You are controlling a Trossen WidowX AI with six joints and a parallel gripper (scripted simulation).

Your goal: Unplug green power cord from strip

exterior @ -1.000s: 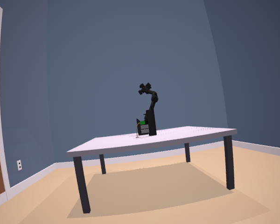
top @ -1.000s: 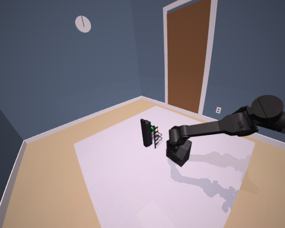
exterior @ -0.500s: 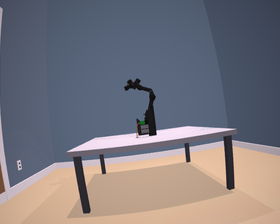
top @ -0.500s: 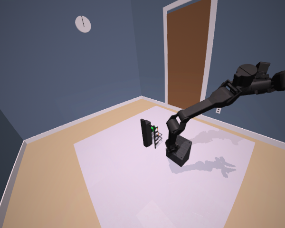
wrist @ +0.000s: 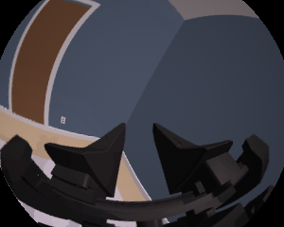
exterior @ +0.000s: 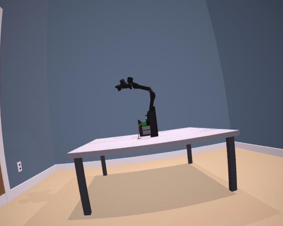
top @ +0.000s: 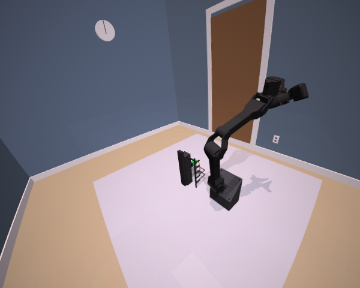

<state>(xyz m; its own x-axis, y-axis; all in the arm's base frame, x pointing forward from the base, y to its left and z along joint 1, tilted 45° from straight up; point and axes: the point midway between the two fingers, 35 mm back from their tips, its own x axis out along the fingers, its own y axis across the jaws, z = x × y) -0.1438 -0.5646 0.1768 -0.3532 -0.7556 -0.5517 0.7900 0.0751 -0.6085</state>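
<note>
Now: gripper tip 46 cm short of the green plug, 30 cm to the right of it and 49 cm above it. Also, from my gripper tip: black power strip: 45 cm ahead, 38 cm to the left, 51 cm below.
</note>
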